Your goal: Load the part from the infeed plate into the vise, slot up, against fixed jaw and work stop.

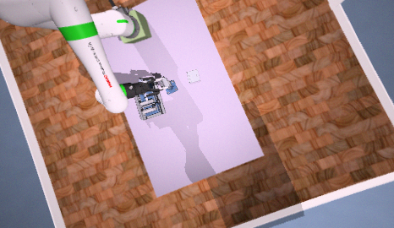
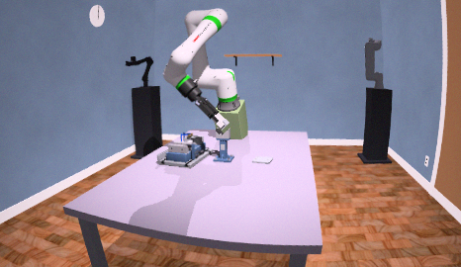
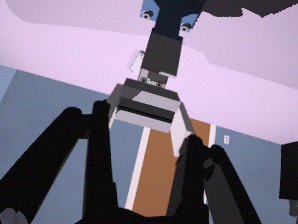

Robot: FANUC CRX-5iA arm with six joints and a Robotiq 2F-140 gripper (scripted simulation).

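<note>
Right now the part is 10 mm to the left of my hand and 10 mm below it. Also, from my hand: air cylinder rod 180 mm to the right, 120 mm below.
</note>
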